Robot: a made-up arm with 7 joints. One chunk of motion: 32 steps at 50 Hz.
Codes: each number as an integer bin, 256 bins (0 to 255) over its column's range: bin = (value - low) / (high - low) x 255, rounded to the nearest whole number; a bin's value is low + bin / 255 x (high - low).
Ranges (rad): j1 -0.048..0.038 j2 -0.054..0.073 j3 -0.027..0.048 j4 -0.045..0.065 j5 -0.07..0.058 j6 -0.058..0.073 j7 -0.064..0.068
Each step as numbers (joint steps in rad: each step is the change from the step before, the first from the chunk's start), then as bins.
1 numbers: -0.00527 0.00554 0.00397 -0.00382 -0.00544 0.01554 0.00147
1 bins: 127 120 105 95 129 143 126
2 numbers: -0.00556 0.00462 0.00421 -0.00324 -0.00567 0.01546 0.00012
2 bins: 126 118 106 97 128 143 124
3 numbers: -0.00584 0.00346 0.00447 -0.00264 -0.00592 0.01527 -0.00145
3 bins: 125 115 107 98 128 143 121
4 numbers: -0.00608 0.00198 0.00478 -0.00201 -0.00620 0.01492 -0.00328
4 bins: 124 112 108 100 127 142 117
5 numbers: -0.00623 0.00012 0.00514 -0.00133 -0.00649 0.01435 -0.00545
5 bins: 124 109 109 101 127 141 113
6 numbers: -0.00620 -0.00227 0.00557 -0.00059 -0.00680 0.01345 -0.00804
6 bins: 124 104 111 103 126 139 108
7 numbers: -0.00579 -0.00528 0.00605 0.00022 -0.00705 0.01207 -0.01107
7 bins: 125 98 112 105 125 136 102
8 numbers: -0.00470 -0.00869 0.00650 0.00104 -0.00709 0.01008 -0.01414
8 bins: 128 91 114 107 125 133 96
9 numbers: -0.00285 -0.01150 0.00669 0.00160 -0.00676 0.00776 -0.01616
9 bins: 134 85 115 108 126 128 92
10 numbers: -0.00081 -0.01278 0.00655 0.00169 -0.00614 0.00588 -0.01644
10 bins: 140 83 114 108 127 124 92
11 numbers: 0.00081 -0.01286 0.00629 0.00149 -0.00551 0.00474 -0.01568
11 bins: 145 83 113 108 128 122 93
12 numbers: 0.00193 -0.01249 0.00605 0.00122 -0.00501 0.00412 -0.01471
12 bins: 148 83 112 107 129 121 95
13 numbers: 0.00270 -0.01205 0.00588 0.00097 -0.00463 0.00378 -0.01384
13 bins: 150 84 112 107 130 120 97
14 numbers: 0.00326 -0.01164 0.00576 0.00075 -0.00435 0.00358 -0.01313
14 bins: 152 85 111 106 131 120 98
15 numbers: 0.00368 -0.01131 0.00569 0.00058 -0.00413 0.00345 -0.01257
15 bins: 153 86 111 106 131 120 99
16 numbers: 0.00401 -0.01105 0.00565 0.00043 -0.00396 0.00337 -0.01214
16 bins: 154 86 111 105 132 119 100
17 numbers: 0.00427 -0.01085 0.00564 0.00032 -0.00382 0.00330 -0.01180
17 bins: 155 87 111 105 132 119 101
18 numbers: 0.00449 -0.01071 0.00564 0.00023 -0.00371 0.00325 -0.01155
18 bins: 156 87 111 105 132 119 101
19 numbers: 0.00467 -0.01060 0.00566 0.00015 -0.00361 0.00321 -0.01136
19 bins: 156 87 111 105 132 119 102
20 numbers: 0.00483 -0.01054 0.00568 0.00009 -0.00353 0.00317 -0.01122
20 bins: 157 87 111 105 132 119 102
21 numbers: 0.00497 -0.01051 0.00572 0.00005 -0.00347 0.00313 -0.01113
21 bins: 157 87 111 104 133 119 102
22 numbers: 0.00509 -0.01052 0.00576 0.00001 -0.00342 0.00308 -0.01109
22 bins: 157 87 111 104 133 119 102
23 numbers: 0.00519 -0.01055 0.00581 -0.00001 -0.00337 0.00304 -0.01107
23 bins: 158 87 112 104 133 119 102
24 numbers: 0.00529 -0.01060 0.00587 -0.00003 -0.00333 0.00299 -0.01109
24 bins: 158 87 112 104 133 119 102
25 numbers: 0.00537 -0.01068 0.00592 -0.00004 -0.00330 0.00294 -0.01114
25 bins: 158 87 112 104 133 119 102
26 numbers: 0.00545 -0.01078 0.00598 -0.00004 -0.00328 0.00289 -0.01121
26 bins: 158 87 112 104 133 119 102
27 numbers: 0.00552 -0.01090 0.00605 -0.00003 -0.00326 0.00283 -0.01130
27 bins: 159 87 112 104 133 118 102
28 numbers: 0.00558 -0.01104 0.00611 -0.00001 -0.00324 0.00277 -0.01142
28 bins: 159 86 113 104 133 118 102
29 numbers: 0.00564 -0.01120 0.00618 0.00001 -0.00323 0.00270 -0.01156
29 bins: 159 86 113 104 133 118 101
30 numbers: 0.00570 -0.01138 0.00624 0.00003 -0.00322 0.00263 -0.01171
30 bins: 159 86 113 104 133 118 101
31 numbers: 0.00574 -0.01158 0.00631 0.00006 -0.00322 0.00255 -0.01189
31 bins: 159 85 113 104 133 118 101
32 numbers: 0.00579 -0.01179 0.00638 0.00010 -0.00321 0.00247 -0.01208
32 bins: 159 85 113 105 133 118 100
